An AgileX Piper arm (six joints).
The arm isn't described. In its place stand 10 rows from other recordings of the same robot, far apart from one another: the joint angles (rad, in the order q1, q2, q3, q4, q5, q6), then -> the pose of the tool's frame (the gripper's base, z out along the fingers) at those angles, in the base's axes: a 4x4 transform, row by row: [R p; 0 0 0 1], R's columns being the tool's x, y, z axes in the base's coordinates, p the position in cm.
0.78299 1.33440 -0.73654 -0.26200 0.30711 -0.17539 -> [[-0.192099 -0.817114 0.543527 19.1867], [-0.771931 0.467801 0.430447 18.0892], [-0.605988 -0.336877 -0.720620 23.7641], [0 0 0 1]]
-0.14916 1.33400 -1.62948 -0.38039 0.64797 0.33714 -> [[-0.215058 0.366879 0.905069 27.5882], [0.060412 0.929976 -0.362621 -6.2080], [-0.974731 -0.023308 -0.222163 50.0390], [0 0 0 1]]
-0.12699 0.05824 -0.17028 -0.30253 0.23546 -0.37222 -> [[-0.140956 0.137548 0.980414 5.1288], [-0.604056 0.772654 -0.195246 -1.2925], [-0.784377 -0.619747 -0.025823 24.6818], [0 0 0 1]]
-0.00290 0.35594 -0.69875 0.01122 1.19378 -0.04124 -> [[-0.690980 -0.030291 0.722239 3.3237], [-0.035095 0.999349 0.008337 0.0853], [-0.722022 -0.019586 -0.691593 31.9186], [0 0 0 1]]
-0.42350 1.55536 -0.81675 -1.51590 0.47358 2.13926 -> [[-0.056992 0.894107 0.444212 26.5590], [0.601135 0.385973 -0.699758 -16.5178], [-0.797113 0.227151 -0.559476 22.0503], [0 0 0 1]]
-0.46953 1.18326 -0.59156 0.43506 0.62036 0.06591 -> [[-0.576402 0.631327 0.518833 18.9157], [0.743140 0.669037 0.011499 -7.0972], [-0.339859 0.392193 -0.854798 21.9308], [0 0 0 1]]
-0.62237 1.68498 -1.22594 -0.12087 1.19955 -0.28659 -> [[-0.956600 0.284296 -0.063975 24.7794], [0.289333 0.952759 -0.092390 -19.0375], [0.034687 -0.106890 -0.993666 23.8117], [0 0 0 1]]
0.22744 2.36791 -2.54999 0.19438 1.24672 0.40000 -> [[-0.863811 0.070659 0.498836 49.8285], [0.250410 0.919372 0.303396 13.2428], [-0.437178 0.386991 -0.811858 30.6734], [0 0 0 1]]
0.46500 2.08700 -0.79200 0.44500 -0.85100 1.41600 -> [[-0.104013 0.374231 0.921484 33.6414], [0.994525 0.029758 0.100172 13.5822], [0.010066 0.926858 -0.375277 8.8790], [0 0 0 1]]
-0.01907 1.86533 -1.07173 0.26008 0.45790 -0.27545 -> [[-0.911055 -0.064919 0.407141 36.0941], [-0.023494 0.994095 0.105936 0.3463], [-0.411614 0.086948 -0.907201 15.3438], [0 0 0 1]]
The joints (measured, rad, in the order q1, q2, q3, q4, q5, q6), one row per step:
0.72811, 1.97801, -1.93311, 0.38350, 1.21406, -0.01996
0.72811, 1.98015, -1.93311, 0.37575, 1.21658, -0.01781
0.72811, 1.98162, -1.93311, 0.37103, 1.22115, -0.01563
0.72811, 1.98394, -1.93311, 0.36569, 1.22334, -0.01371
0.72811, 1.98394, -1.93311, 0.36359, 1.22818, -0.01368
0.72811, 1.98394, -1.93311, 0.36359, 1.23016, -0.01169
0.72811, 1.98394, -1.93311, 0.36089, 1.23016, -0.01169
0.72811, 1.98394, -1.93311, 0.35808, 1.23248, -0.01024
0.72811, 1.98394, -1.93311, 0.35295, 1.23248, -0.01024
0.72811, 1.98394, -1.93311, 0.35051, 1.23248, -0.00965
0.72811, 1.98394, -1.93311, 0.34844, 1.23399, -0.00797
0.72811, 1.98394, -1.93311, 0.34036, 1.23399, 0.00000
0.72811, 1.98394, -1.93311, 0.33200, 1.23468, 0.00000
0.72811, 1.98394, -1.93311, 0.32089, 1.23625, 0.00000
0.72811, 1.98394, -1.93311, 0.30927, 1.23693, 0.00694
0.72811, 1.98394, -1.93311, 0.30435, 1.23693, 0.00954
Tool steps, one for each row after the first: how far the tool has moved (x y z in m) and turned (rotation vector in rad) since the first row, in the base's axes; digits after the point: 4 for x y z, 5 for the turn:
0.0006, -0.0003, -0.0013, -0.00867, -0.00073, -0.00123
0.0007, -0.0006, -0.0022, -0.01593, 0.00147, -0.00161
0.0012, -0.0007, -0.0034, -0.02274, 0.00212, -0.00268
0.0010, -0.0011, -0.0036, -0.02736, 0.00405, -0.00104
0.0008, -0.0012, -0.0037, -0.02851, 0.00641, -0.00203
0.0010, -0.0013, -0.0038, -0.03052, 0.00461, -0.00216
0.0009, -0.0016, -0.0039, -0.03401, 0.00506, -0.00271
0.0012, -0.0019, -0.0041, -0.03783, 0.00165, -0.00297
0.0014, -0.0020, -0.0042, -0.03962, 0.00032, -0.00360
0.0014, -0.0022, -0.0043, -0.04203, 0.00082, -0.00461
0.0018, -0.0027, -0.0045, -0.04758, -0.00060, -0.01192
0.0022, -0.0033, -0.0048, -0.05422, -0.00571, -0.01212
0.0027, -0.0040, -0.0051, -0.06348, -0.01206, -0.01216
0.0033, -0.0047, -0.0055, -0.07208, -0.01598, -0.01860
0.0036, -0.0050, -0.0056, -0.07554, -0.01802, -0.02113

